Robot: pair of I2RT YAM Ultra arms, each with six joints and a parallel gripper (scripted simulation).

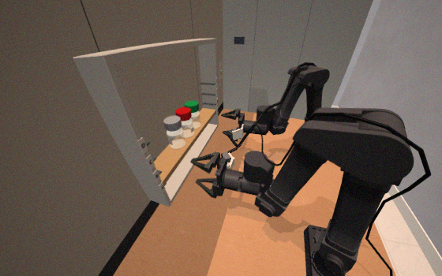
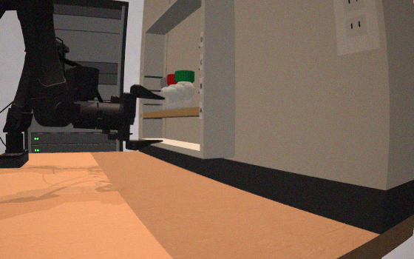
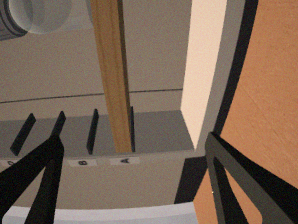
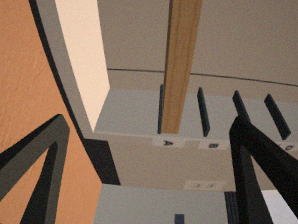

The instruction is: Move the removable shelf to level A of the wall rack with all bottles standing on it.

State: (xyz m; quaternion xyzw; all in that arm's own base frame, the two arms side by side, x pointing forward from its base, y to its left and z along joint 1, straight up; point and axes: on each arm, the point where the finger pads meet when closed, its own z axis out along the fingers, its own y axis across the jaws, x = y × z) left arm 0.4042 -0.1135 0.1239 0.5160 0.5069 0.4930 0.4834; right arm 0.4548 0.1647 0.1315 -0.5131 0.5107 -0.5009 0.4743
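The grey-capped bottle is 11 cm ahead of my left hand, 7 cm to the right of it and 7 cm above it. Also, from my left hand: green-capped bottle 12 cm ahead, 20 cm to the right, 7 cm above; then wall rack 11 cm ahead, 14 cm to the right, 13 cm above; then wooden shelf 11 cm ahead, 14 cm to the right, 1 cm above.
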